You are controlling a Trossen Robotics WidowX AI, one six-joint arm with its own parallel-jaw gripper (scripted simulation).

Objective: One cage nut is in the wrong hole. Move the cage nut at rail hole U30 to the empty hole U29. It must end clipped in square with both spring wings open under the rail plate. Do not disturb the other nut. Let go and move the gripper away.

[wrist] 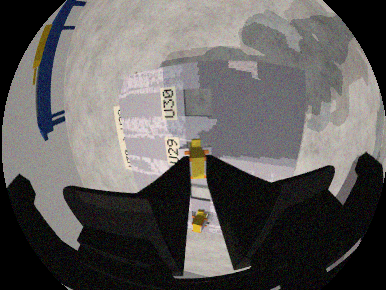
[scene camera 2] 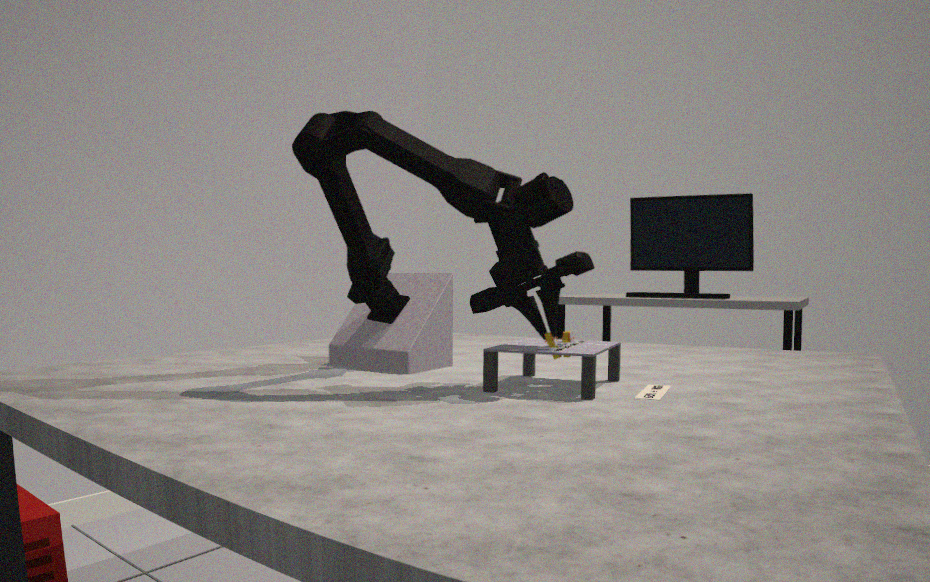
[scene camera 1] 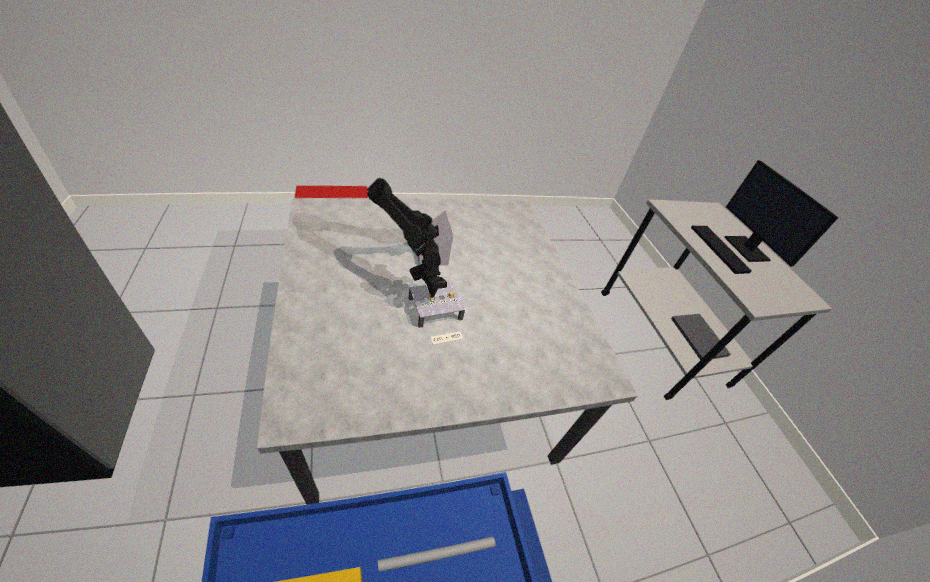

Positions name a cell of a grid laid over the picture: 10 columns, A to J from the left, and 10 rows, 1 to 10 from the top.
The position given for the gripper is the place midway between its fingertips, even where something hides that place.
Note:
In view: the gripper (scene camera 2: F6), a yellow cage nut (wrist: F6), a grey rail plate (wrist: G6) and a grey rail plate (wrist: D4).
The gripper also shows in the wrist view (wrist: F6).

